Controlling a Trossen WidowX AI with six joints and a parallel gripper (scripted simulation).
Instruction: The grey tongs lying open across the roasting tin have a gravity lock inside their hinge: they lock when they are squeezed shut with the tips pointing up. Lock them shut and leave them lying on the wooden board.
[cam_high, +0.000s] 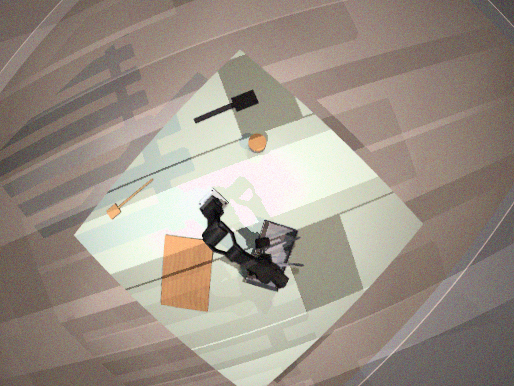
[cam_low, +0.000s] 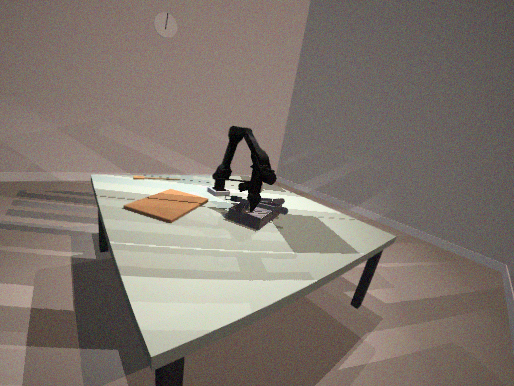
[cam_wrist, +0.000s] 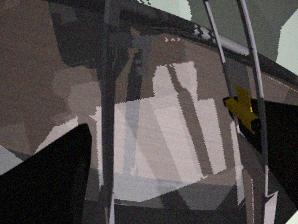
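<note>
The roasting tin lies 3 cm ahead of my gripper tip and 2 cm to the left of it. The rest, counted from my gripper tip: black spatula 58 cm behind, 43 cm to the left, 2 cm below; orange puck 36 cm behind, 37 cm to the left, 1 cm above; wooden board 22 cm behind, 33 cm to the right, 2 cm below.
</note>
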